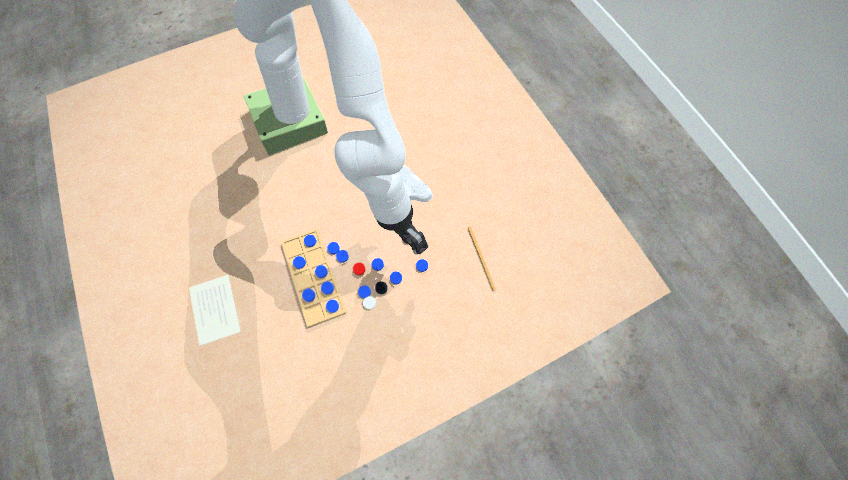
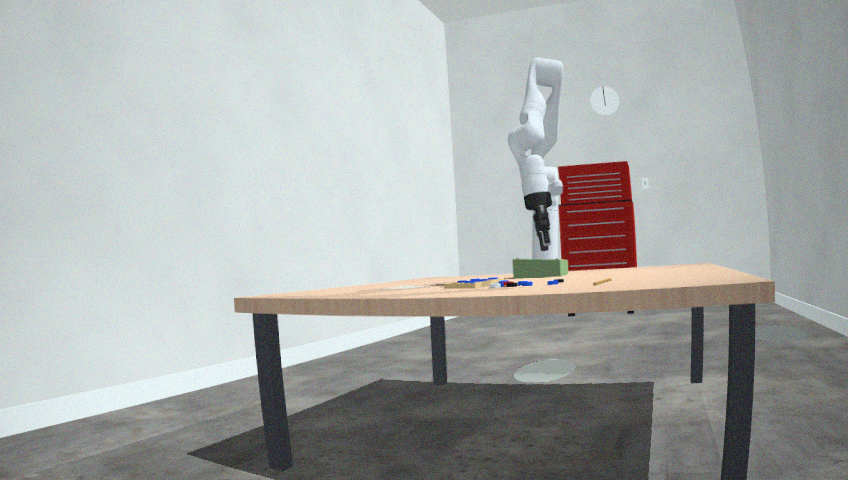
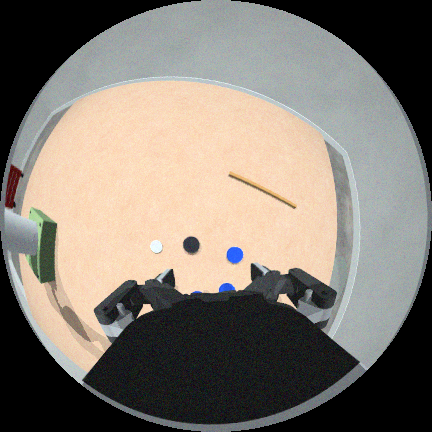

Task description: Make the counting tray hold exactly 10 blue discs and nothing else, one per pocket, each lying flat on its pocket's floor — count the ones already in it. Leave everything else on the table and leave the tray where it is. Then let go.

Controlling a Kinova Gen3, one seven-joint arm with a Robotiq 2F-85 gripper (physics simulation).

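The wooden counting tray (image 1: 315, 314) (image 2: 467, 286) has two columns of five pockets. Several blue discs sit in it, such as one blue disc (image 1: 310, 240); the first, third and fifth left pockets and the second right pocket look empty. Loose blue discs lie right of it: a touching or nearly touching pair (image 1: 333, 248) (image 1: 342, 256), a disc (image 1: 364, 292), a disc (image 1: 377, 264) (image 3: 197, 293), a disc (image 1: 395, 277) (image 3: 226, 288) and the farthest disc (image 1: 421, 265) (image 3: 235, 255). My gripper (image 1: 420, 248) (image 2: 543, 245) (image 3: 212, 274) is open and empty, above the table near the farthest disc.
A red disc (image 1: 358, 268), a black disc (image 1: 380, 287) and a white disc (image 1: 368, 302) lie among the blue ones. Another white disc (image 3: 156, 246) and black disc (image 3: 191, 244) lie near my gripper. A wooden stick (image 1: 482, 259) (image 3: 262, 190) lies right; a paper (image 1: 214, 309) lies left.
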